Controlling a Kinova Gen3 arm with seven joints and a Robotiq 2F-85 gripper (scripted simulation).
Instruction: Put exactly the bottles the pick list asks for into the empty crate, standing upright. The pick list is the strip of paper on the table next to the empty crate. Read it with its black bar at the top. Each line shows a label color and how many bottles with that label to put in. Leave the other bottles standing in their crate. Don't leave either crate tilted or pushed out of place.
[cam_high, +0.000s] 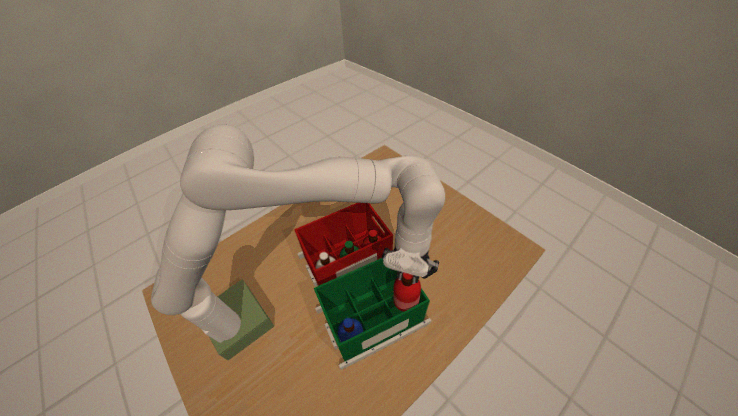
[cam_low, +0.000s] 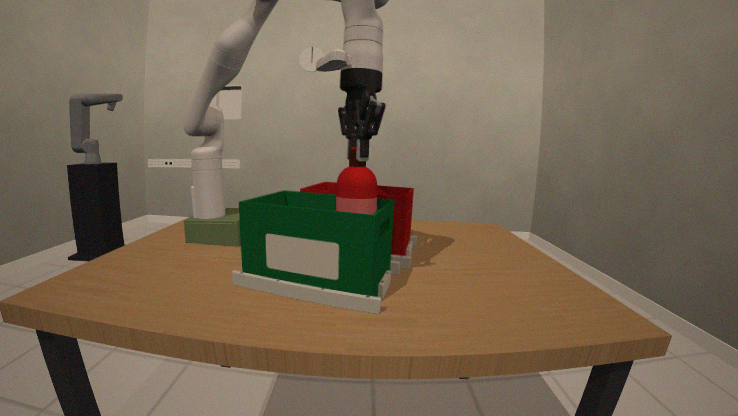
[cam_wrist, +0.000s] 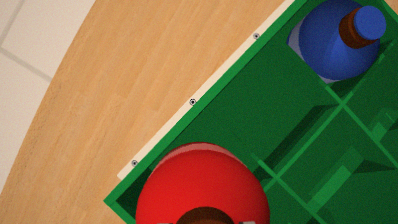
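Now: the red-labelled bottle 70 mm below my hand. Round my hand: green crate 60 mm behind, 80 mm to the left, 200 mm below; red-label bottle 120 mm ahead, 210 mm to the left, 190 mm below; blue-label bottle 160 mm behind, 70 mm to the left, 190 mm below.
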